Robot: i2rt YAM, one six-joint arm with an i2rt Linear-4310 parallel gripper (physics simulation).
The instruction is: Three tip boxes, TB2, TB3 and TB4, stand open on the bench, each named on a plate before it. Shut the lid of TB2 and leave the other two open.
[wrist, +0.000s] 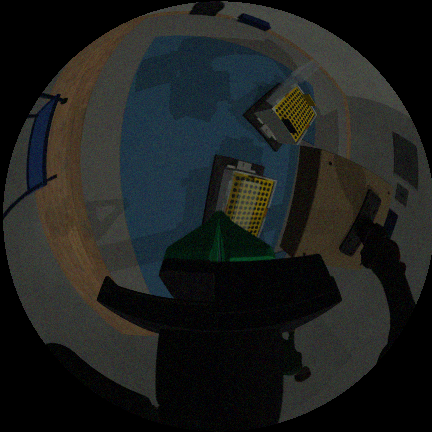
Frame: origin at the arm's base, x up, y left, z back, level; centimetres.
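Where they show: gripper, fingertip midpoint: (218, 216); arm's base, link origin: (361, 224).
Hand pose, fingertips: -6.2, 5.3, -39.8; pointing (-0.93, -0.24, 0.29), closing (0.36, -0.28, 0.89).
Note:
Each offset is from my fingertips to the top centre of the thing, as dx, dy, dz. "spot": to the spot under its first point. Level surfaces: height alone.
My gripper (218, 216) has its green fingertips together, shut and empty, at the middle of the wrist view. A tip box {spot: +1.8, -2.3, +1.3} (249, 202) with a yellow perforated rack stands just beyond the fingertips, slightly right; its near part is hidden behind them. A second tip box {-5.6, -20.1, +13.0} (295, 114) with a yellow rack stands farther off at the upper right, turned at an angle; a clear panel rises at its far side, so it looks open. The plates' writing is too small to tell which box is which. A third tip box cannot be made out. The nearer box's lid is unclear.
Both boxes stand on a blue mat {dx -13.0} (150, 150) on a grey bench top with a wooden edge (62, 200). A brown board (335, 200) with a dark base stands at the right, beside the nearer box. A blue panel (39, 145) on dark rods is beyond the left edge.

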